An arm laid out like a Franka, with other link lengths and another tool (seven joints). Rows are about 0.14 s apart.
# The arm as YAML. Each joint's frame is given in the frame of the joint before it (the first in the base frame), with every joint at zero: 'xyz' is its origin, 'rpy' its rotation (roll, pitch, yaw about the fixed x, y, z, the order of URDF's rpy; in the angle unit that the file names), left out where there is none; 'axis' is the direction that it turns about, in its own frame. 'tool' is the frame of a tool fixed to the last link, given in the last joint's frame.
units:
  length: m
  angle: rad
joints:
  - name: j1
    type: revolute
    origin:
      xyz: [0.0, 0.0, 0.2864]
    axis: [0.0, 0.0, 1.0]
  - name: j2
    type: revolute
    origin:
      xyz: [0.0, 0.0, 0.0]
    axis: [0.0, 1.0, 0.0]
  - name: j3
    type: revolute
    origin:
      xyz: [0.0, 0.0, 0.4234]
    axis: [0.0, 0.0, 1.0]
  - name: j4
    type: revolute
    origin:
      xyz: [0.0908, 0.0, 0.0]
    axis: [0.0, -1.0, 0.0]
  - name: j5
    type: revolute
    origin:
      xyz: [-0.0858, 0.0, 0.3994]
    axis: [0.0, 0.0, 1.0]
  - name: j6
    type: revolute
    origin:
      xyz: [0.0, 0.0, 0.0]
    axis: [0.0, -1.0, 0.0]
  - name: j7
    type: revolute
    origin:
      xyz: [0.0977, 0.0, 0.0]
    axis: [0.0, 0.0, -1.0]
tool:
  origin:
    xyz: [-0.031, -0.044, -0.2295]
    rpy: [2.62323, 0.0, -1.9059]
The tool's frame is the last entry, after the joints.
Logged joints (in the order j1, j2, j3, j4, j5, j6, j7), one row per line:
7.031 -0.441 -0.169 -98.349 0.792 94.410 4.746
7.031 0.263 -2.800 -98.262 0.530 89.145 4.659
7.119 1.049 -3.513 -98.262 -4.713 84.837 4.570
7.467 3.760 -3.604 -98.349 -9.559 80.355 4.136
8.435 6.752 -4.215 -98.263 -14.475 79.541 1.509
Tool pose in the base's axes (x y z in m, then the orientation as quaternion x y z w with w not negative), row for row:
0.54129 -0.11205 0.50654 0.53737 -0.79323 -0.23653 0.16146
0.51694 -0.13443 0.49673 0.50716 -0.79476 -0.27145 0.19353
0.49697 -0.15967 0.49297 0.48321 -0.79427 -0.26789 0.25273
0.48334 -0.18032 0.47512 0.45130 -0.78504 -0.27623 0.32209
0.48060 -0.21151 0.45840 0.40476 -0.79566 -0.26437 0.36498
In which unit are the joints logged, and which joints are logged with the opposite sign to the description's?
The joints are logged in degrees. Opposite sign: j1, j7.
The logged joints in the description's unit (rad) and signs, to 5 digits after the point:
-0.12271 -0.00770 -0.00295 -1.71651 0.01382 1.64777 -0.08283
-0.12271 0.00459 -0.04887 -1.71500 0.00925 1.55587 -0.08131
-0.12425 0.01831 -0.06131 -1.71500 -0.08226 1.48068 -0.07976
-0.13032 0.06562 -0.06290 -1.71651 -0.16684 1.40246 -0.07219
-0.14722 0.11784 -0.07357 -1.71501 -0.25264 1.38825 -0.02634

